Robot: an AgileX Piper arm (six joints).
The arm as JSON. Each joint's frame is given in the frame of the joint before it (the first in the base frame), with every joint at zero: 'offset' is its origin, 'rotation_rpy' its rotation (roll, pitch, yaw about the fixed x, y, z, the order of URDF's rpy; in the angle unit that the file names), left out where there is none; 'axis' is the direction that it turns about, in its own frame. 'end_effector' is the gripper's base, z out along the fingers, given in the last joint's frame.
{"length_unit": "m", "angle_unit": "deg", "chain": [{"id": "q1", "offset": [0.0, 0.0, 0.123], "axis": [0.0, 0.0, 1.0]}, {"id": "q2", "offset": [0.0, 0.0, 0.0], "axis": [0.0, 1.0, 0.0]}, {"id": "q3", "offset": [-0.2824, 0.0, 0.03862], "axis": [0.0, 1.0, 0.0]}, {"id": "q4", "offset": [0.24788, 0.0, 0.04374], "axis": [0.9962, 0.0, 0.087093]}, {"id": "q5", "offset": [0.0, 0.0, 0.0], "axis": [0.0, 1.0, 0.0]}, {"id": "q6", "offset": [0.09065, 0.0, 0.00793], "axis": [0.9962, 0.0, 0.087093]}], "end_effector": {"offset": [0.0, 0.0, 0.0], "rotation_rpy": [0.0, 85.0, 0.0]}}
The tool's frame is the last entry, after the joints.
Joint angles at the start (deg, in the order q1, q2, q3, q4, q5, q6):
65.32 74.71 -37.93 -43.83 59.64 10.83
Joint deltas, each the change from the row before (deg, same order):
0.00 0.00 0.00 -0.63 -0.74 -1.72
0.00 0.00 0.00 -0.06 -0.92 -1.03
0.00 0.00 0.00 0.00 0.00 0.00
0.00 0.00 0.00 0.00 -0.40 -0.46
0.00 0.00 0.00 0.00 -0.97 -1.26
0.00 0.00 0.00 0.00 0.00 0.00
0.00 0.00 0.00 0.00 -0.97 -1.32
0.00 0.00 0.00 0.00 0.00 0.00
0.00 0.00 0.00 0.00 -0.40 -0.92
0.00 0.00 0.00 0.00 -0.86 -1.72
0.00 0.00 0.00 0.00 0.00 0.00
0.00 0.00 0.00 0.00 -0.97 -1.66
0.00 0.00 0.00 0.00 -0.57 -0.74
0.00 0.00 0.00 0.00 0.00 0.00
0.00 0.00 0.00 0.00 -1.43 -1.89
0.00 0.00 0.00 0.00 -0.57 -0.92
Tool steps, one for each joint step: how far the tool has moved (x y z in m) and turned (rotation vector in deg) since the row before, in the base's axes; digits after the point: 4 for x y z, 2 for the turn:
0.0008 0.0012 0.0003 -0.64 -0.20 2.13
0.0001 0.0014 -0.0001 0.10 0.13 1.40
0.0000 0.0000 0.0000 0.00 0.00 0.00
0.0000 0.0006 -0.0001 0.05 0.07 0.60
0.0001 0.0015 -0.0002 0.03 0.18 1.58
0.0000 0.0000 0.0000 0.00 0.00 0.00
0.0000 0.0015 -0.0002 -0.01 0.16 1.63
0.0000 0.0000 0.0000 0.00 0.00 0.00
0.0000 0.0006 -0.0001 -0.23 0.09 0.97
0.0000 0.0014 -0.0001 -0.34 0.16 1.89
0.0000 0.0000 0.0000 0.00 0.00 0.00
0.0000 0.0015 -0.0001 -0.21 0.13 1.91
0.0000 0.0009 -0.0001 0.02 0.05 0.93
0.0000 0.0000 0.0000 0.00 0.00 0.00
0.0000 0.0023 -0.0001 0.02 0.10 2.37
0.0000 0.0009 0.0000 -0.09 0.03 1.08

